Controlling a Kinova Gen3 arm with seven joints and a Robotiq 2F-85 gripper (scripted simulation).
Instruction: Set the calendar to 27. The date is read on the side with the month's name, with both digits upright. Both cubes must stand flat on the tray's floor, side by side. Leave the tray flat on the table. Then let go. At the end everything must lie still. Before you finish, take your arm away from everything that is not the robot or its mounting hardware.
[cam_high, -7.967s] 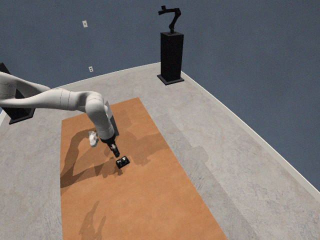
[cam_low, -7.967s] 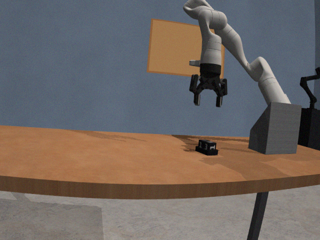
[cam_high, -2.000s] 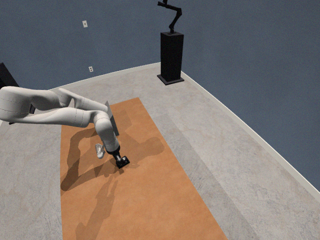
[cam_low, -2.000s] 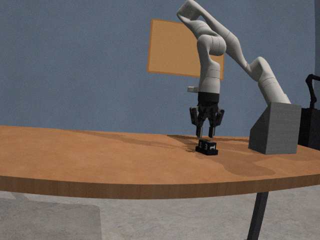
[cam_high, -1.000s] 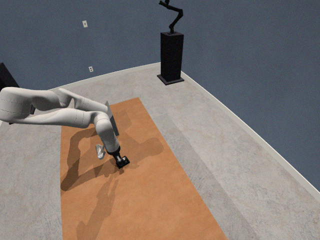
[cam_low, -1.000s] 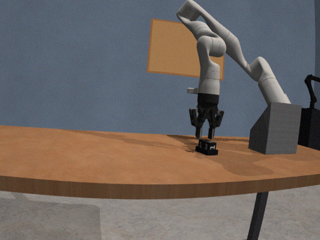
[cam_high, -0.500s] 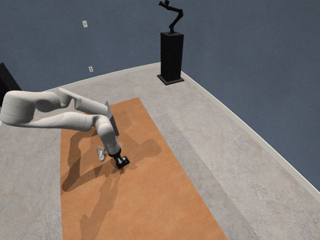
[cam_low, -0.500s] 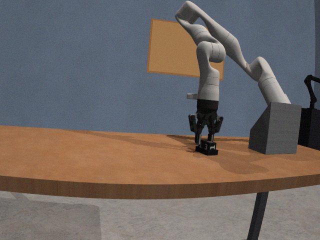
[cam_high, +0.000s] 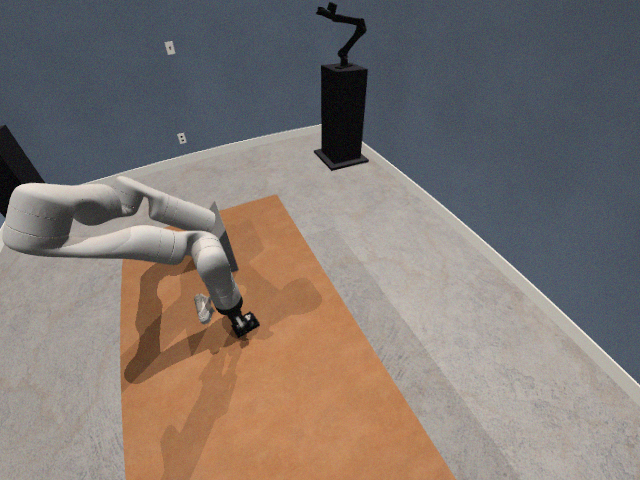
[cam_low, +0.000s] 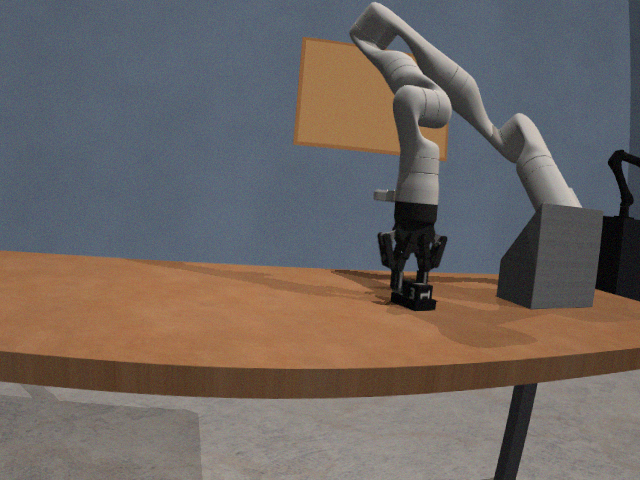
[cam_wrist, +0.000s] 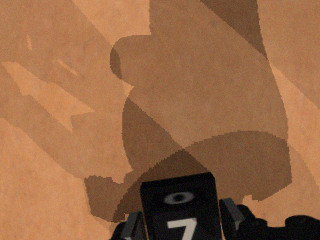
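Now: hand 20 mm to the right of the black tray and 30 mm above it.
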